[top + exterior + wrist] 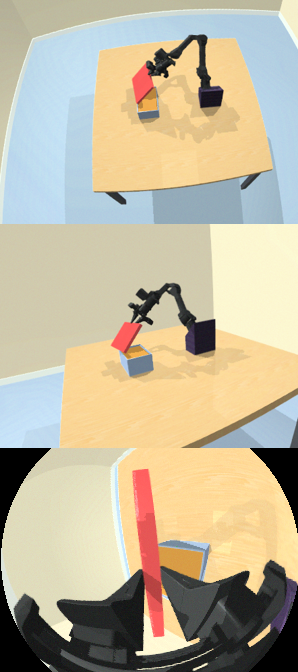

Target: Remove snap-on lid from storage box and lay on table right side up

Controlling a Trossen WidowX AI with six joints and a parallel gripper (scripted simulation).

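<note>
Now: the lid 60 mm below my gripper tip, 60 mm ahead of it and 10 mm to the left of it. Round my gripper tip: blue storage box 180 mm below, 100 mm to the left, 40 mm ahead.
</note>
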